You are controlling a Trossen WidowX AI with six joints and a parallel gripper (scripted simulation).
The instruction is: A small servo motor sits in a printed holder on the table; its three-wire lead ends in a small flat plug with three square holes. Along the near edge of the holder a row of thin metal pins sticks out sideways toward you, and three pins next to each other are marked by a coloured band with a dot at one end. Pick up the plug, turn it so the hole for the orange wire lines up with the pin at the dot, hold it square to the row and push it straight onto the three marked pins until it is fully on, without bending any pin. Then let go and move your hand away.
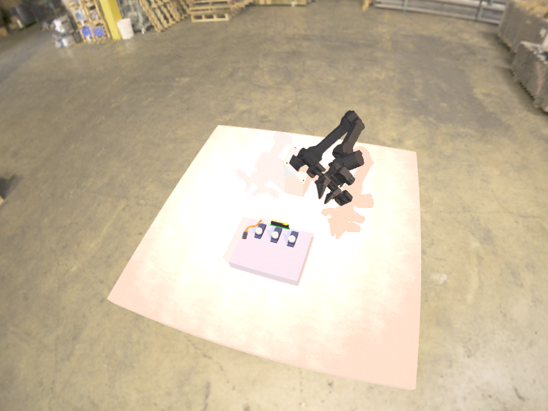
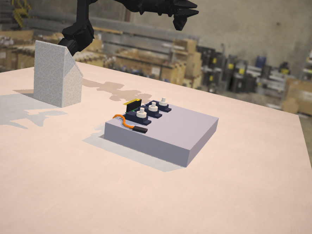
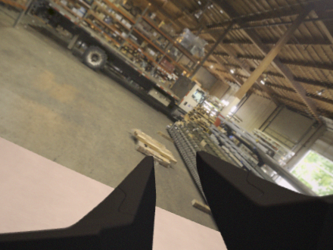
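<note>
Now: gripper tip 80 mm past the yellow band, 170 mm to the left of it and 300 mm above it. The rest, counted from my gripper tip: black header 80 mm behind, 200 mm to the right, 320 mm below; then pale holder block 80 mm ahead, 190 mm to the right, 350 mm below; then dot 80 mm behind, 170 mm to the right, 300 mm below.
</note>
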